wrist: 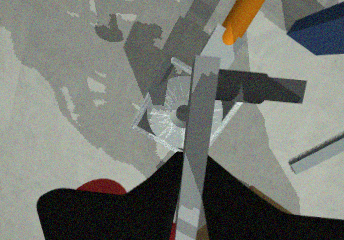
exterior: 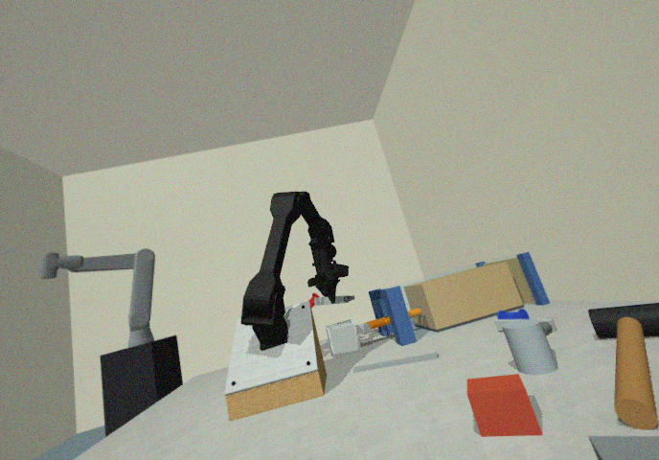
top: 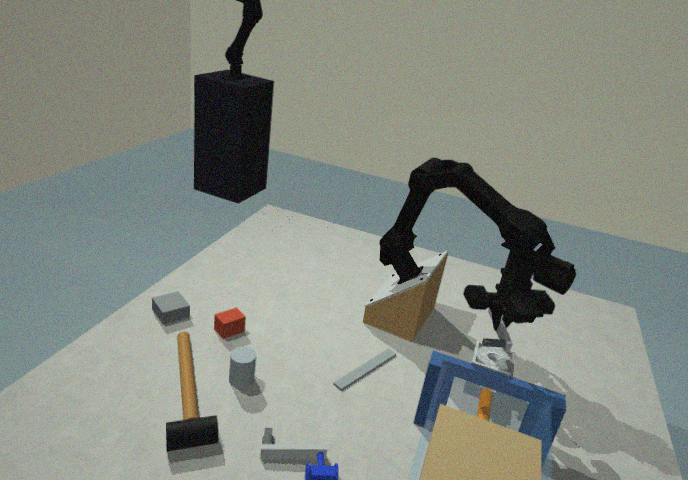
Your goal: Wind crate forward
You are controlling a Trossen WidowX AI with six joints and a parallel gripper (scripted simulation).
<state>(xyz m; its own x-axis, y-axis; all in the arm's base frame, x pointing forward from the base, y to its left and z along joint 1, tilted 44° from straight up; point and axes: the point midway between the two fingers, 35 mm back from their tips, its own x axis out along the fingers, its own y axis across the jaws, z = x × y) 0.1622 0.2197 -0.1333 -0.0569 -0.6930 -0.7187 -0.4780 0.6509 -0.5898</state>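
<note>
Right now the red knob is 60 mm behind my gripper tip, 10 mm to the left of it and 20 mm above it. The rest, counted from my gripper tip: blue steel frame (170 mm ahead, 20 mm to the left, 50 mm below); red-knobbed crank handle (10 mm behind, 10 mm above); winch (10 mm behind, 130 mm below).
</note>
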